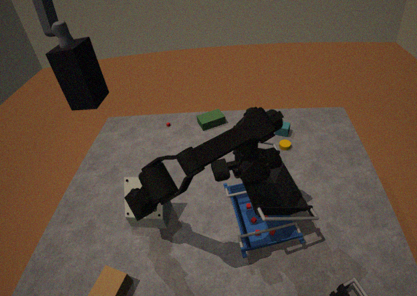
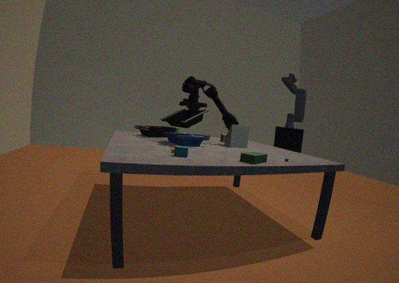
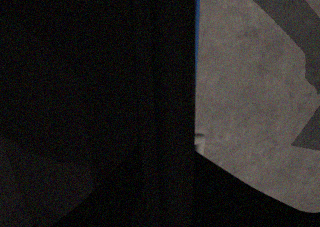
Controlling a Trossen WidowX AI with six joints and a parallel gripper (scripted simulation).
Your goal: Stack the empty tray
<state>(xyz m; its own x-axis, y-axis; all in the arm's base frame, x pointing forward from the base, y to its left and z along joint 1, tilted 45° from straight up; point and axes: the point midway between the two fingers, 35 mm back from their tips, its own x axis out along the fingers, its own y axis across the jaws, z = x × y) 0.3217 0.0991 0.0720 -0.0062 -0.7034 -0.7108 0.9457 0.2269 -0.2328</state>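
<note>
The tray is 70 mm ahead of my gripper tip and 20 mm to the left of it. Also, from my gripper tip: yellow disc 360 mm to the left, 170 mm below, 160 mm ahead; then teal block 450 mm to the left, 160 mm below, 160 mm ahead; then box 390 mm behind, 310 mm to the right, 150 mm below.
</note>
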